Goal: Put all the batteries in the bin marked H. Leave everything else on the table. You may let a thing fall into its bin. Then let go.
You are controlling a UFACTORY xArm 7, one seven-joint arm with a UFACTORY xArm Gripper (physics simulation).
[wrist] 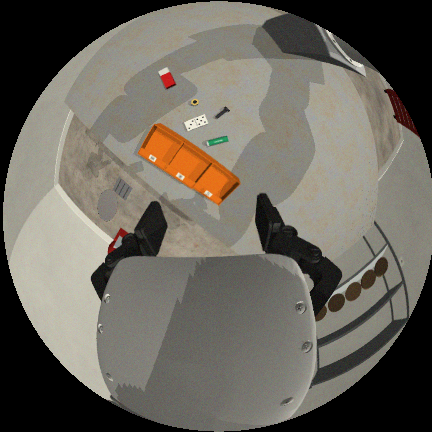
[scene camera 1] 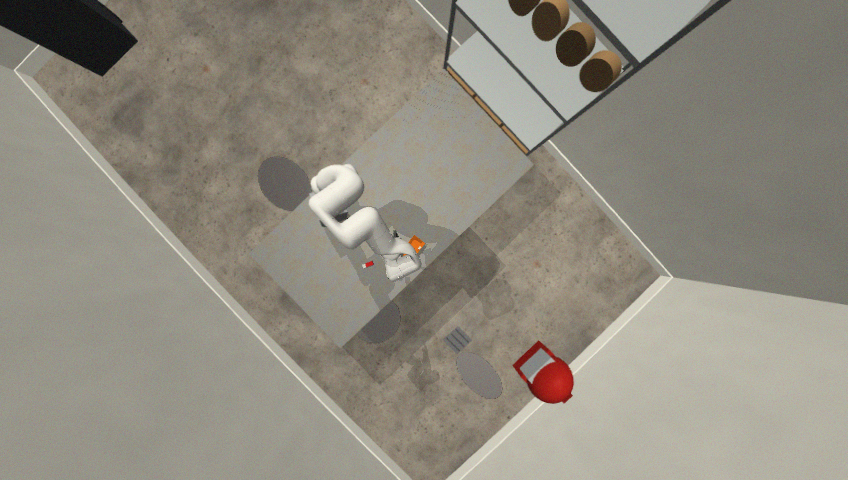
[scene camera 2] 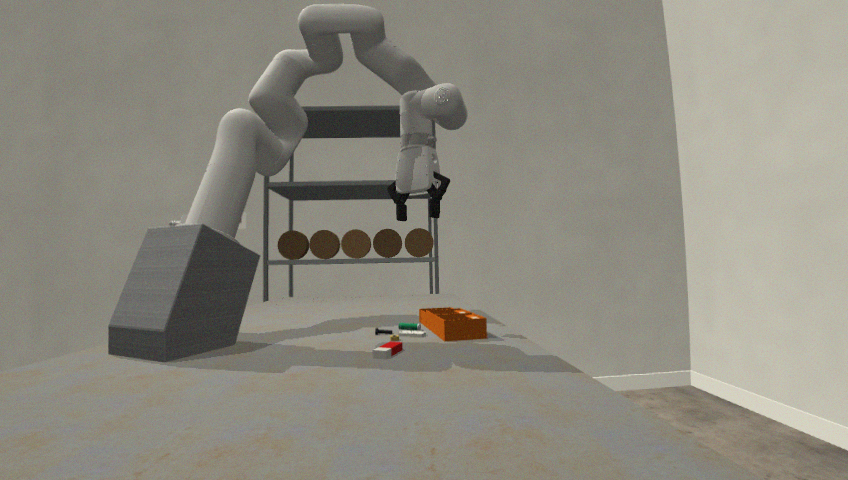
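Seen in the pictures: gripper, between the fingertips: (wrist: 207,209) (scene camera 2: 417,219); arm's base, origin of its link: (scene camera 2: 206,242).
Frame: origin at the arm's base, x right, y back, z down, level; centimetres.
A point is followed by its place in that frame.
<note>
A green battery (scene camera 2: 408,326) @(x -12.3, y -39.0, z 18.8 cm) (wrist: 217,141) @(x -13.1, y -39.2, z 18.3 cm) with a pale end lies on its side on the table, beside the orange bin box. The orange box (scene camera 2: 464,328) @(x -0.9, y -50.5, z 17.5 cm) (wrist: 188,161) @(x -12.9, y -47.9, z 19.0 cm) has three compartments in a row, each with a small white label. The letters are too small to read, so I cannot tell which is H. The compartments look empty in the wrist view. My gripper (scene camera 2: 418,212) @(x -14.5, y -41.4, z -5.1 cm) (wrist: 207,209) @(x -14.5, y -41.4, z -5.1 cm) is open with nothing between its fingers. It hangs high above the table, well above the battery and the box. In scene camera 1 the arm hides the fingers and the battery.
A white domino (scene camera 2: 411,333) @(x -4.9, y -40.1, z 19.0 cm) (wrist: 195,122) @(x -6.2, y -40.3, z 19.0 cm), a black bolt (scene camera 2: 383,331) @(x -7.5, y -34.1, z 19.0 cm) (wrist: 222,112) @(x -8.0, y -34.0, z 18.8 cm), a small brass nut (scene camera 2: 394,337) @(x -1.0, y -37.2, z 19.0 cm) (wrist: 195,102) @(x -2.1, y -37.1, z 18.9 cm) and a red and white eraser (scene camera 1: 368,264) @(x 8.8, y -37.5, z 18.3 cm) (scene camera 2: 387,349) @(x 11.6, y -37.5, z 18.4 cm) (wrist: 167,78) @(x 8.3, y -37.4, z 18.4 cm) lie near the battery. A shelf rack (scene camera 2: 266,237) stands beyond the table.
</note>
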